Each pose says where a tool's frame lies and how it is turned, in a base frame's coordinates. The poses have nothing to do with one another.
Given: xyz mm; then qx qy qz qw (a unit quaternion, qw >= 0).
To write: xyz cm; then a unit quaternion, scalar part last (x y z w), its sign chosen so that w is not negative. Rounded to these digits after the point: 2 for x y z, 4 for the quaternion.
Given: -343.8, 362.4, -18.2, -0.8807, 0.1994, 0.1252, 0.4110
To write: -34.38, 36.24, -1.82, -0.8807, 0.1994, 0.1252, 0.4110
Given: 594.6, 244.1, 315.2, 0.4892, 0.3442, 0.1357, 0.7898
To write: 59.46, 24.41, 31.52, 0.4892, 0.3442, 0.1357, 0.7898
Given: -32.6, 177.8, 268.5, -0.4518, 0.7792, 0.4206, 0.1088
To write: -3.26, 17.78, 26.85, -0.4518, 0.7792, 0.4206, 0.1088
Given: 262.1, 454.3, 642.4, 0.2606, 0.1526, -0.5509, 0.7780
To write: 26.21, 45.43, 64.24, 0.2606, 0.1526, -0.5509, 0.7780
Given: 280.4, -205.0, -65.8, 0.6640, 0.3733, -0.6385, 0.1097
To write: 28.04, -20.50, -6.58, 0.6640, 0.3733, -0.6385, 0.1097
